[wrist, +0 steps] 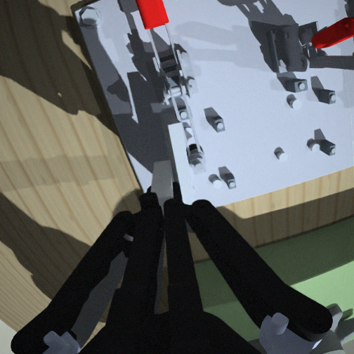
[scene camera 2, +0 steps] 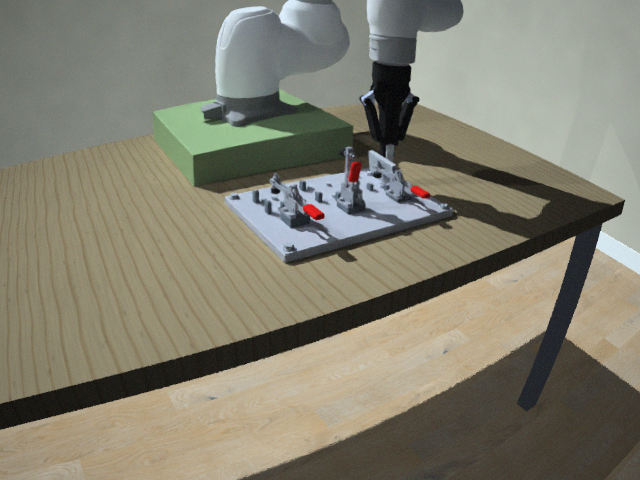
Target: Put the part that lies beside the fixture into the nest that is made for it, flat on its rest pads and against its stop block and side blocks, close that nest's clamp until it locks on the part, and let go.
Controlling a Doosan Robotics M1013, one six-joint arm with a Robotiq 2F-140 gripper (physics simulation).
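Frame: origin at the arm's base, x down, y back, z left, level; centimetres.
Where they show: arm's base, origin of the base link: (scene camera 2: 247, 111).
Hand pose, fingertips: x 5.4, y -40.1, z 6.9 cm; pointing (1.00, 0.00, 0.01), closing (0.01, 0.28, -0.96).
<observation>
Each offset is from my fingertips to the centre of the thing. "*": to the spot under its first point. Level surfaces: height alone.
The grey fixture plate @(dx +2.0, dy -3.0, dz -14.9 cm) (scene camera 2: 330, 235) (wrist: 240, 65) carries three nests with red-handled clamps. A light grey part @(dx -1.5, dy -0.6, dz -1.7 cm) (scene camera 2: 380, 161) (wrist: 179, 155) stands on edge beside the arm of the right nest's clamp @(* dx -1.5, dy -7.4, dz -5.5 cm) (scene camera 2: 395, 184) (wrist: 172, 80); its contact with the pads and blocks is hidden. That clamp's red handle is low and its arm lies down. The middle clamp @(* dx -2.2, dy -7.0, dz -16.6 cm) (scene camera 2: 350, 193) (wrist: 290, 47) has its arm upright. My gripper (scene camera 2: 388, 142) (wrist: 164, 173) is shut at the part's rear end, with nothing clearly between the fingers. A small light grey block (scene camera 2: 389, 153) (wrist: 162, 175) shows at its tips; I cannot tell whether it belongs to the part.
The left clamp @(dx -1.9, dy -4.3, dz -26.3 cm) (scene camera 2: 293, 209) stands with its arm down. Pins and small blocks rise from the fixture around the nests. The green robot base block (scene camera 2: 273, 152) (wrist: 280, 260) is behind the fixture. The wooden table @(dx +2.7 cm) (scene camera 2: 129, 258) (wrist: 45, 130) extends around it, with its edge at the front.
</observation>
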